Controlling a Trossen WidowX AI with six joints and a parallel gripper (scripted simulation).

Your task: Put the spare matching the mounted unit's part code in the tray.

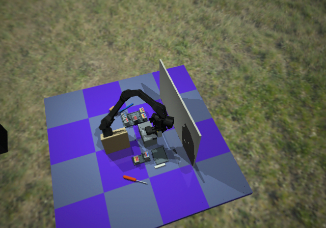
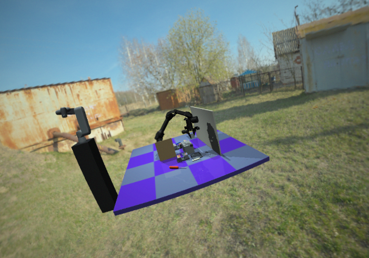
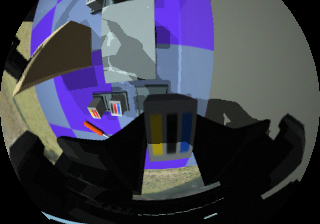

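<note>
My gripper tip is now 20 mm past the flat grey tray, 80 mm to the left of it and 180 mm above it. The rest, counted from my gripper tip: tall dark panel (180 mm ahead, 100 mm to the left, 40 mm above); grey box (60 mm behind, 110 mm to the left, 130 mm below); spare (30 mm above).
</note>
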